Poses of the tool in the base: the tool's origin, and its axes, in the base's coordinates. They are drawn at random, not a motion.
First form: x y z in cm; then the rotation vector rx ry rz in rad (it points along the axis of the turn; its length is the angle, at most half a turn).
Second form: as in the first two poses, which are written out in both.
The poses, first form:
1: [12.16, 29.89, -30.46, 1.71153, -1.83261, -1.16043]
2: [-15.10, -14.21, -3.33, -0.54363, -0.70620, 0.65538]
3: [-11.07, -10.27, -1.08, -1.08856, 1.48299, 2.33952]
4: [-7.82, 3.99, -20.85, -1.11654, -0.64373, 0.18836]
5: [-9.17, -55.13, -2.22, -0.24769, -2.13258, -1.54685]
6: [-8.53, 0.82, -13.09, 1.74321, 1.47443, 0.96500]
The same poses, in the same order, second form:
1: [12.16, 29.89, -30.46, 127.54, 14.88, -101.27]
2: [-15.10, -14.21, -3.33, -45.28, -24.21, 50.40]
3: [-11.07, -10.27, -1.08, 71.44, 40.78, -162.11]
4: [-7.82, 3.99, -20.85, -72.31, -22.67, 29.24]
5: [-9.17, -55.13, -2.22, 105.76, -29.08, -171.04]
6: [-8.53, 0.82, -13.09, 121.41, -7.10, 84.44]
